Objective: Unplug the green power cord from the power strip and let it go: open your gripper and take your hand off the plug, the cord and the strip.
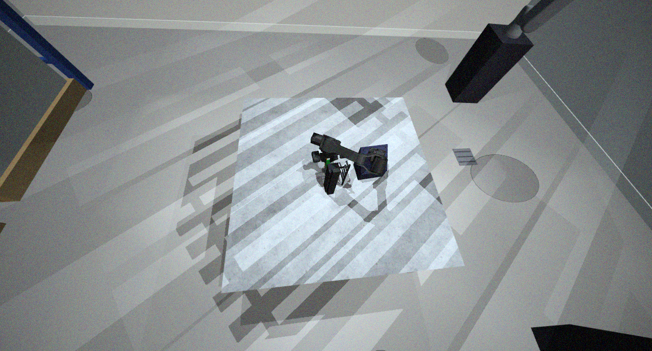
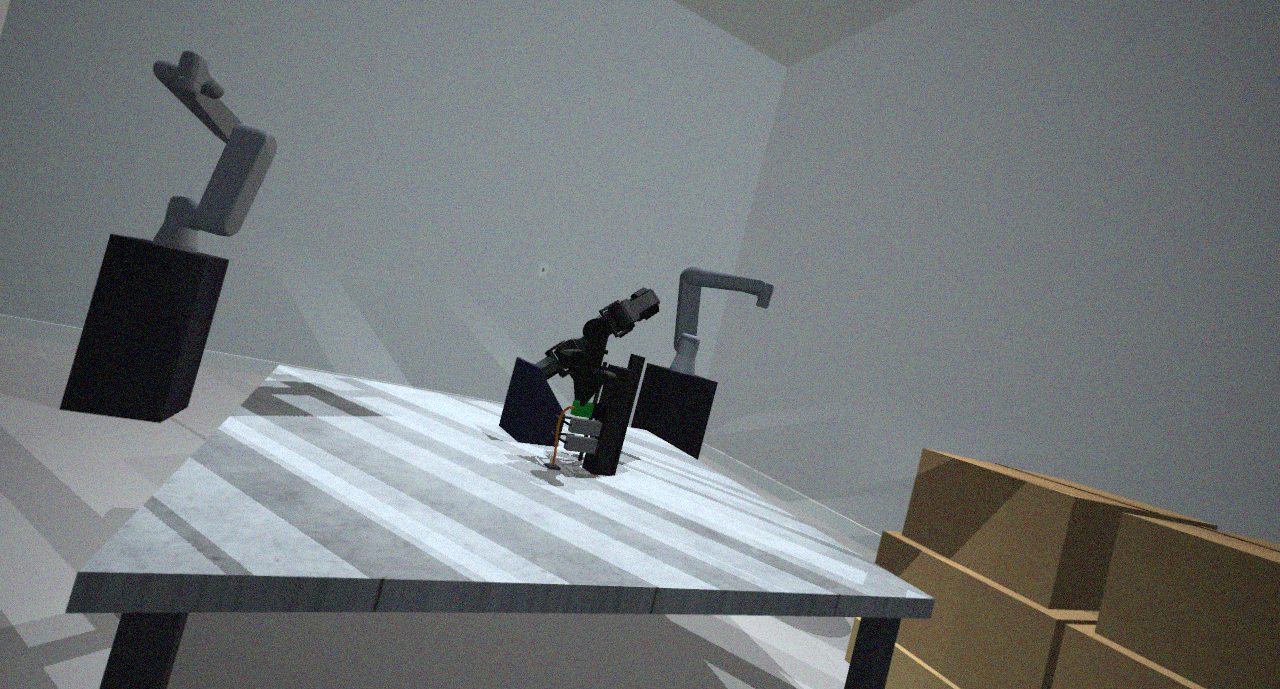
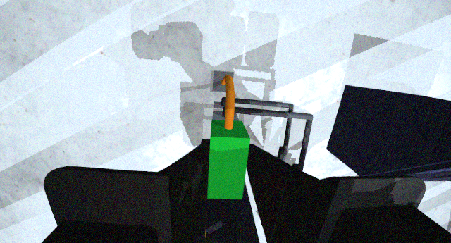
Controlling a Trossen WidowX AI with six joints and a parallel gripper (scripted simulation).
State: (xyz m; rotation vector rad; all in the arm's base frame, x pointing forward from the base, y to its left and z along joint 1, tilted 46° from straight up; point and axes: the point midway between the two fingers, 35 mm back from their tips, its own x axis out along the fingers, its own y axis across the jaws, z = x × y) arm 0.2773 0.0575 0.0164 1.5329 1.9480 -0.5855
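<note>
The green plug lies 3 cm to the left of my gripper tip and 1 cm behind it.
</note>
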